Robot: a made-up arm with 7 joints.
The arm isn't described. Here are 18 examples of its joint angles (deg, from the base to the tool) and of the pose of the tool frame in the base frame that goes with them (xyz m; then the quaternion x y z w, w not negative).
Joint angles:
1: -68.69 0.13 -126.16 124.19 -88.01 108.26 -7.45
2: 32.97 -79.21 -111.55 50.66 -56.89 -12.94 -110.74
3: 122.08 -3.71 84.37 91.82 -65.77 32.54 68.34
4: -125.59 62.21 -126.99 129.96 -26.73 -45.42 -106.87
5: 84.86 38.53 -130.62 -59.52 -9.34 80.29 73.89
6: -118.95 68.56 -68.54 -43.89 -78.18 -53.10 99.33
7: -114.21 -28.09 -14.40 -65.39 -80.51 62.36 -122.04
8: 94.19 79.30 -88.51 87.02 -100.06 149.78 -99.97
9: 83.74 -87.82 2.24 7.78 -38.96 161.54 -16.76
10: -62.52 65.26 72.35 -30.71 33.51 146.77 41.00
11: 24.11 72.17 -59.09 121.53 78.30 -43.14 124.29
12: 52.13 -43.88 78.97 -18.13 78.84 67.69 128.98
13: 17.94 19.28 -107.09 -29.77 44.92 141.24 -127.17
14: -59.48 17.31 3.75 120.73 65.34 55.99 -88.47
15: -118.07 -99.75 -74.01 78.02 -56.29 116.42 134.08
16: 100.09 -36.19 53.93 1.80 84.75 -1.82 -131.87
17: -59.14 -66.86 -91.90 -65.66 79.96 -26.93 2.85
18: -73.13 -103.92 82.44 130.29 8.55 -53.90 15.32
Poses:
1: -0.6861 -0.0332 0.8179 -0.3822 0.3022 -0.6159 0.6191
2: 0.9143 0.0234 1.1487 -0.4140 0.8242 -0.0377 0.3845
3: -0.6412 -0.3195 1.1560 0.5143 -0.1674 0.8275 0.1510
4: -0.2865 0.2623 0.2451 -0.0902 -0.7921 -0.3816 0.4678
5: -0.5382 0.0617 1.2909 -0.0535 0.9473 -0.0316 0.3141
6: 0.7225 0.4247 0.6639 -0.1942 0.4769 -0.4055 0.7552
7: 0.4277 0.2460 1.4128 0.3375 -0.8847 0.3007 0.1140
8: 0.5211 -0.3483 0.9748 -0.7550 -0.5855 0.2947 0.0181
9: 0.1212 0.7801 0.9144 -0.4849 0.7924 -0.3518 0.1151
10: -0.6442 0.3690 1.0291 -0.7484 0.2066 -0.4753 0.4139
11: 0.3810 -0.2915 0.9868 0.4557 0.6769 -0.2317 0.5296
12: 0.6055 0.4294 1.3625 -0.2360 -0.9542 0.1247 0.1349
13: -0.3915 0.2201 1.3319 0.7598 0.0354 0.3912 0.5181
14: 0.1849 -0.5979 0.8019 -0.1601 -0.5094 -0.0711 0.8425
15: -0.7385 -0.2617 0.3840 -0.4169 0.0519 -0.9052 0.0641
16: -0.1841 0.6079 1.5610 -0.7591 0.3627 -0.1014 0.5309
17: 0.8204 -0.2740 0.9036 -0.2767 0.1358 -0.0425 0.9504
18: 0.2953 0.3410 0.6347 0.4538 0.6247 0.5523 0.3143
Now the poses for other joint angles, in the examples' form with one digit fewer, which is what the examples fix.
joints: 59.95 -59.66 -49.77 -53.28 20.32 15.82 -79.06
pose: -0.161 0.535 1.518 -0.367 -0.624 0.690 0.016
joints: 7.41 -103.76 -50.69 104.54 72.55 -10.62 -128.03
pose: -0.020 -0.557 0.251 0.477 0.161 0.205 0.839
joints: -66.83 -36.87 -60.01 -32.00 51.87 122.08 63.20
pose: 0.215 -0.099 1.519 0.042 -0.966 0.199 0.157
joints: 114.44 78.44 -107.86 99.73 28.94 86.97 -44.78
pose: 0.712 -0.083 0.383 0.449 -0.377 -0.226 0.778
